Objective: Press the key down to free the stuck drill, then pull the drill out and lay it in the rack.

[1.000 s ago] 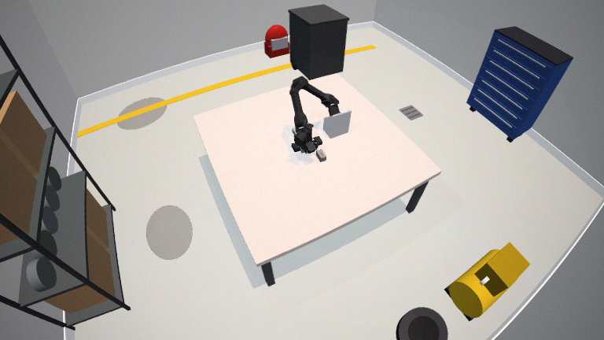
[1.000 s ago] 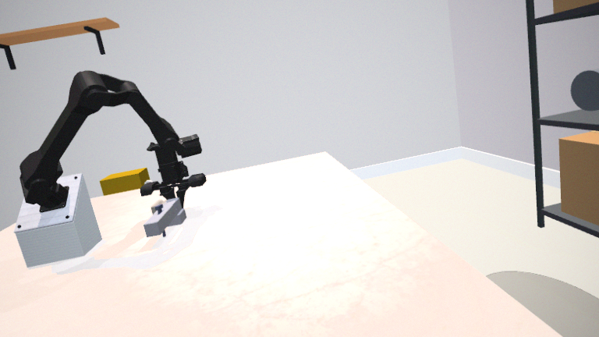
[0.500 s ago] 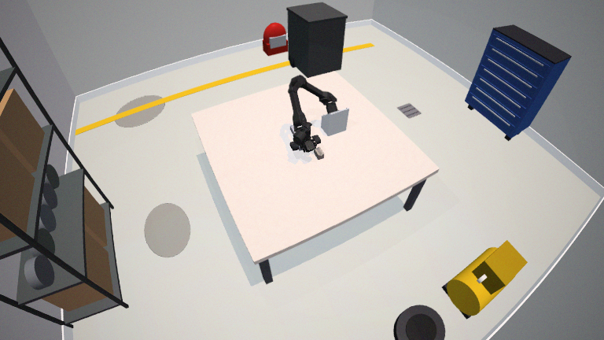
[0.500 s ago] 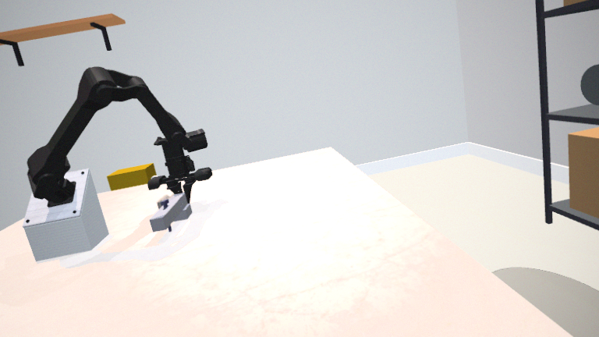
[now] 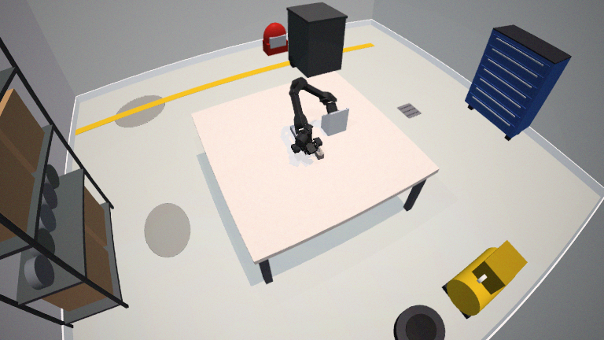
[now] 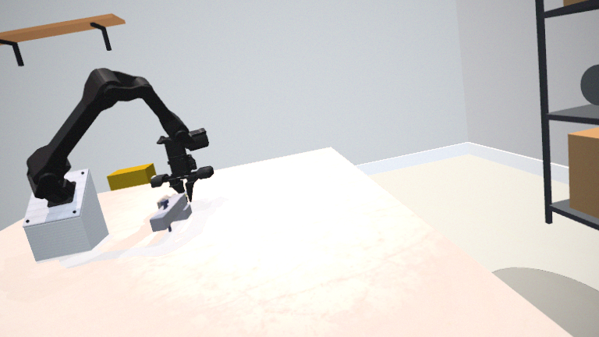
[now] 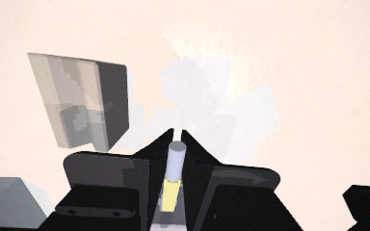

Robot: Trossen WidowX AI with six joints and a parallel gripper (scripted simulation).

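Right now the drill is 10 mm behind my gripper tip, 50 mm to the right of it and 30 mm above it. Also, from my gripper tip: beige rack 70 mm behind, 30 mm to the left; dark blue key 20 mm behind, 170 mm to the right, 30 mm above; grey block 10 mm behind, 140 mm to the right, 20 mm above.
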